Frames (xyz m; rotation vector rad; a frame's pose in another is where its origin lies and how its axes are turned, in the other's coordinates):
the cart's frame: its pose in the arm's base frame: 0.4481 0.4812 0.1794 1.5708 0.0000 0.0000
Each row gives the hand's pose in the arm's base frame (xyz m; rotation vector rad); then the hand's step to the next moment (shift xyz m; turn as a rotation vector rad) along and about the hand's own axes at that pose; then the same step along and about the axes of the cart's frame.
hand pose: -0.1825 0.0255 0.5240 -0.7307 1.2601 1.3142
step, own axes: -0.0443 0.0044 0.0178 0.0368 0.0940 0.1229
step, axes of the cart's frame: 0.0087 0.0469 -0.0047 -0.0656 0.0183 -0.1437
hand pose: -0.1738 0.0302 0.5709 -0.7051 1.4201 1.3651
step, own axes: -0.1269 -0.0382 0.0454 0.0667 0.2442 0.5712
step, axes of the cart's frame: 0.0881 0.1087 -0.0077 -0.0957 0.1092 -0.6077
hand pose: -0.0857 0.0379 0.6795 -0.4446 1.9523 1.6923
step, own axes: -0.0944 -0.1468 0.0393 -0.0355 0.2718 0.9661
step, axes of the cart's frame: 0.1651 -0.0687 -0.0059 0.0375 0.1550 -0.9915
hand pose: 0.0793 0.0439 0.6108 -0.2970 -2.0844 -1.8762
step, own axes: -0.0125 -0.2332 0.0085 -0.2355 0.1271 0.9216
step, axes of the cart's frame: -0.0736 -0.2211 0.0179 0.1750 -0.0491 -0.9423
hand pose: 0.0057 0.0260 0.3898 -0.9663 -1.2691 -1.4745
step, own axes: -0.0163 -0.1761 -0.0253 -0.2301 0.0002 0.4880
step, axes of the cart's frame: -0.1658 -0.0643 0.0170 0.0547 -0.1436 -0.5172
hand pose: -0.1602 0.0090 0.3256 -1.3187 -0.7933 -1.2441
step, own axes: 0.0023 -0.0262 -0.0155 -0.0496 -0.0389 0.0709
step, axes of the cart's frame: -0.0277 0.0066 0.0109 -0.0326 -0.0262 -0.0851
